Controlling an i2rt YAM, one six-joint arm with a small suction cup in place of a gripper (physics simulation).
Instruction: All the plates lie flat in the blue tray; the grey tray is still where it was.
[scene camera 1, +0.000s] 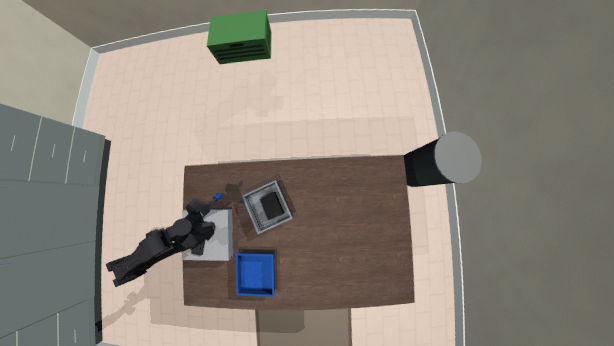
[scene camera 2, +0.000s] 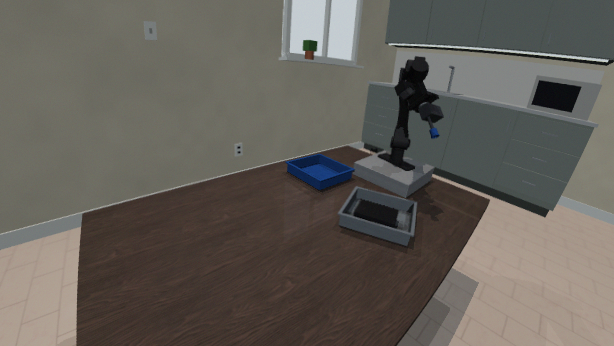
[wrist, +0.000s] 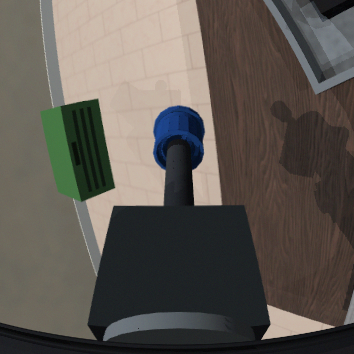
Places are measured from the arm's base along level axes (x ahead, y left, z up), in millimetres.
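Pixels of known places: hand, its tool point: (scene camera 1: 219, 195) (scene camera 2: 435, 136) (wrist: 178, 128); arm's base, origin of its link: (scene camera 1: 200, 237) (scene camera 2: 395, 162).
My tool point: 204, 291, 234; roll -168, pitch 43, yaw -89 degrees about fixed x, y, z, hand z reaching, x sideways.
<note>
Ahead of a thing's pixels: the offset from my tool point to its top centre, as dx, dy, dz. Level surfaces: height alone.
The grey tray @(+162, -38, -257) (scene camera 1: 275, 225) (scene camera 2: 375, 231) (wrist: 293, 45) stands turned at an angle on the table. A black rectangular plate @(+186, -32, -261) (scene camera 1: 272, 205) (scene camera 2: 376, 213) (wrist: 340, 7) lies inside it. Pale, see-through patches show around the black plate; I cannot tell how many clear plates they are. The blue tray @(+159, -442, -257) (scene camera 1: 255, 295) (scene camera 2: 305, 177) stands apart from the grey tray, with no plate visible in it. My blue suction cup (scene camera 1: 217, 196) (scene camera 2: 434, 133) (wrist: 178, 137) is open, with nothing on it. It hangs high in the air, to the left of the grey tray in scene camera 1.
The arm stands on a light grey base block (scene camera 1: 222, 235) (scene camera 2: 380, 176) beside both trays. The wooden table @(dz -307) (scene camera 1: 345, 225) (scene camera 2: 225, 260) bears the trays and block. A green cabinet (scene camera 1: 239, 37) (wrist: 80, 150) and a dark cylinder with a grey top (scene camera 1: 457, 157) stand off the table.
</note>
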